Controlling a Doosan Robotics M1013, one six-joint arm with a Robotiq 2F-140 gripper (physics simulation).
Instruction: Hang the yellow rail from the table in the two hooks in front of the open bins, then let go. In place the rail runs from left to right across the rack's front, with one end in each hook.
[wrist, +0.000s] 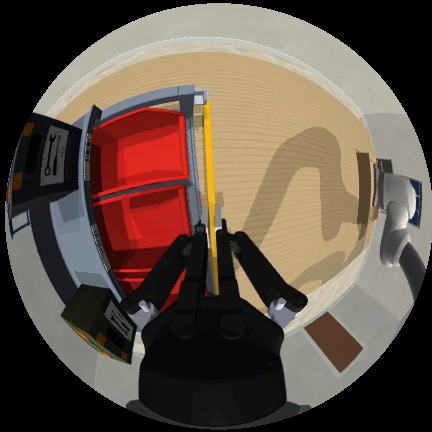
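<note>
The yellow rail runs along the rack's front, beside the open red bins. My gripper is shut on the rail, with a finger on each side of it. The rail's far end is at the pale grey hook on the rack's far front corner, and the hook overlaps this end in the view. I cannot tell whether the end sits down in the hook. The rail's near end and the other hook are hidden by my gripper.
The grey-blue rack stands at the left on the wooden table. A black toolbox and a dark green toolbox are on the left side. The robot's pale arm shows at the right edge.
</note>
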